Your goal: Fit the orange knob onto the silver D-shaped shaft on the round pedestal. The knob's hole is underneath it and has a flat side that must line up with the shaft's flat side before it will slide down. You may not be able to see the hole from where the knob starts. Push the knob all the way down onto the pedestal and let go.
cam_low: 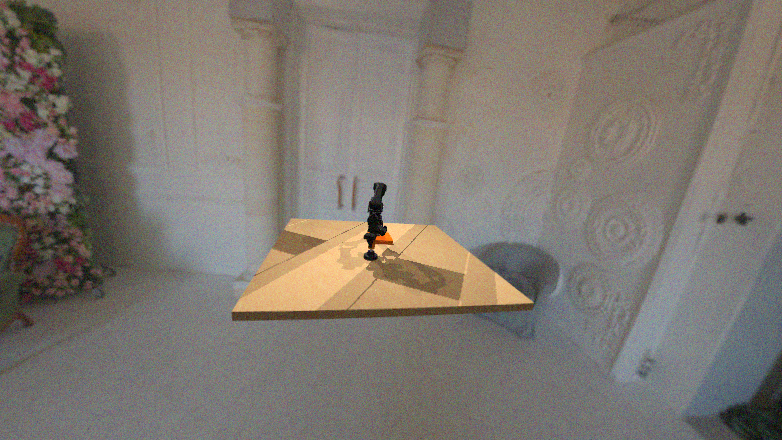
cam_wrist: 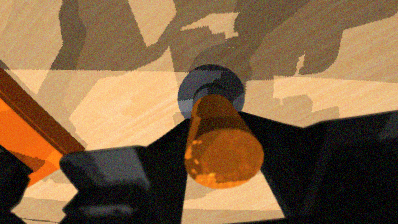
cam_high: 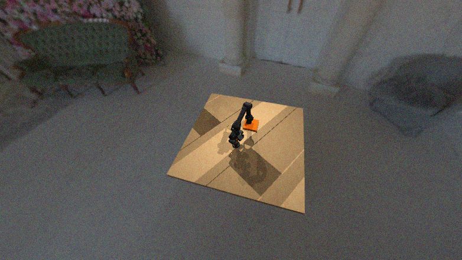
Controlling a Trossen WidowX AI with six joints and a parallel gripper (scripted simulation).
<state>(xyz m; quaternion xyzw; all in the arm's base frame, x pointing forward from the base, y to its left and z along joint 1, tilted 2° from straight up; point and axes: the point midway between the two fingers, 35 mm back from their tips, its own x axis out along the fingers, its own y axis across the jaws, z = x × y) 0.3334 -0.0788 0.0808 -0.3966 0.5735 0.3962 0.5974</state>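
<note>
My gripper tip is 3 cm below the orange knob. Also, from my gripper tip: pedestal with D-shaped shaft 4 cm below.
</note>
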